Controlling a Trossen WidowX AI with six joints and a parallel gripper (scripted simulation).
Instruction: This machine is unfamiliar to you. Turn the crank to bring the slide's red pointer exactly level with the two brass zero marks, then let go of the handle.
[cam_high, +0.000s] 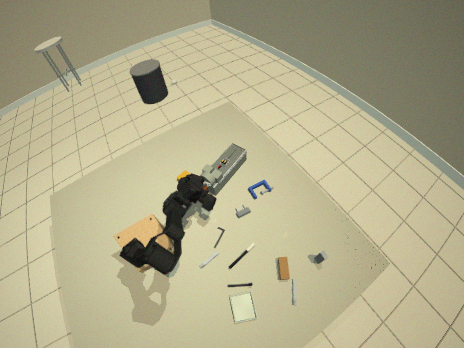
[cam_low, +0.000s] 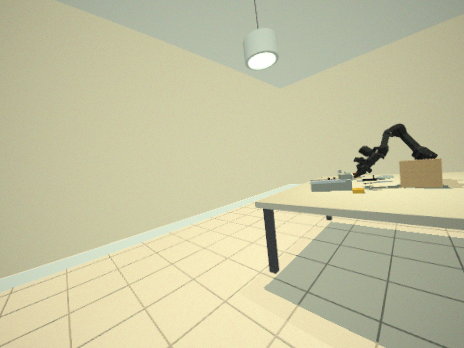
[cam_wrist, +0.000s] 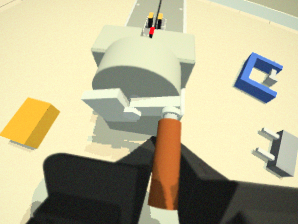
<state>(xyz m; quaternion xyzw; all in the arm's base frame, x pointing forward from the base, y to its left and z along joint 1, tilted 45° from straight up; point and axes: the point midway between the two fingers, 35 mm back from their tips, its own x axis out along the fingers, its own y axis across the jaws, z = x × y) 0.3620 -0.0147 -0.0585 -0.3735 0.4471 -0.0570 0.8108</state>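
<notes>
The orange block is 3 cm behind my gripper tip, 18 cm to the left of it and 6 cm below it. The rest, counted from my gripper tip: red pointer 12 cm ahead, 6 cm to the left, 1 cm above; grey clamp 7 cm ahead, 15 cm to the right, 7 cm below; brown crank handle 2 cm behind, 2 cm above.
</notes>
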